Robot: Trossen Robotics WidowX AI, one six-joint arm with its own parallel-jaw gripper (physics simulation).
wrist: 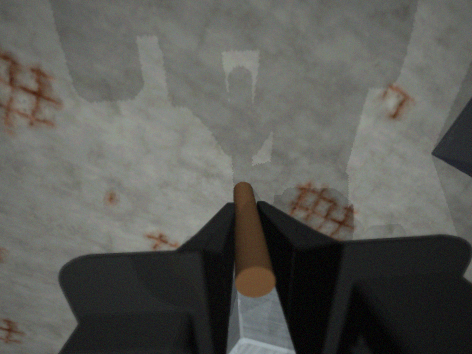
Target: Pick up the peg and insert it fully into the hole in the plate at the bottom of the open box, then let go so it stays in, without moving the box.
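Places are measured from the arm's base along level axes (x ahead, y left, z up), in centimetres.
Where they show: gripper, fingertip midpoint: [245, 209].
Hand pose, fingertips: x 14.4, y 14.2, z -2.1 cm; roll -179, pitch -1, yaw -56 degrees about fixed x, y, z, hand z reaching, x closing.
Observation:
After its pixels a point has its place.
A brown cylindrical peg [254, 240] {x 14.9, y 14.5, z 1.4 cm} stands roughly upright at the lower middle of the wrist view, its round top end facing the camera. My gripper [245, 209] {x 14.4, y 14.2, z -2.1 cm} is shut on the peg, with one black finger against its left side and the other against its right. The far end of the peg shows just beyond the fingertips, over the grey surface; whether it touches that surface is hard to tell. The plate's hole does not show in this view, and I cannot identify the open box for certain.
A dark blue-grey object [459, 142] {x 25.1, y 3.5, z -4.2 cm} juts in at the right edge, with one corner towards the middle. A pale metallic block [265, 315] {x 7.8, y 8.2, z -2.0 cm} shows low between the fingers. The mottled grey surface [150, 150] {x 13.6, y 20.9, z -5.4 cm} carries rust-coloured marks and broad shadows.

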